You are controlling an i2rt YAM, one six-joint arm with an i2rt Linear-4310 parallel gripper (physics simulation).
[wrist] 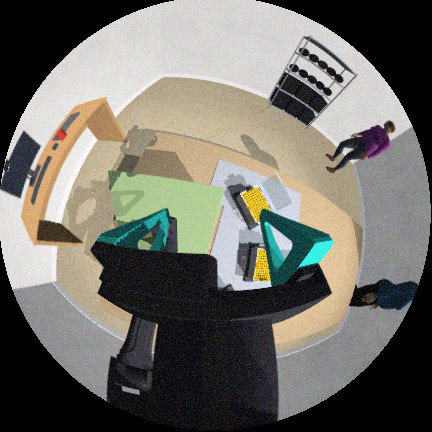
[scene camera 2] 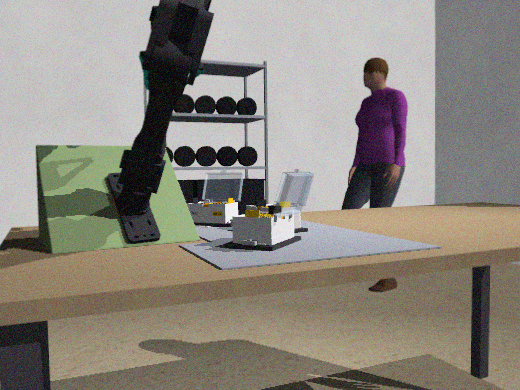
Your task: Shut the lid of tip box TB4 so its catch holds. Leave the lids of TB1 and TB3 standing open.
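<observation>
Three white tip boxes with yellow racks stand on the grey mat (scene camera 2: 350, 245) (wrist: 222, 172); their labels are unreadable. The rear left box (scene camera 2: 210, 214) has its clear lid (scene camera 2: 223, 187) raised. The rear right box (scene camera 2: 297, 220) also has its clear lid (scene camera 2: 296, 189) raised. The front box (scene camera 2: 262, 231) shows no raised lid in the scene view. In the wrist view, one box (wrist: 255, 204) has its lid (wrist: 276, 192) open, and another box (wrist: 261, 266) is partly behind the right finger. My gripper (wrist: 214, 212) is open and empty, high above the table; the arm mostly hides its teal fingers in the scene view.
A green camouflage block (scene camera 2: 75, 175) (wrist: 197, 210) with a sloping side stands left of the mat. The arm's black base plate (scene camera 2: 142, 231) shows before it. The wooden table (scene camera 2: 400, 223) extends to the right. A shelf rack (scene camera 2: 265, 130) and a person (scene camera 2: 382, 125) are in the background.
</observation>
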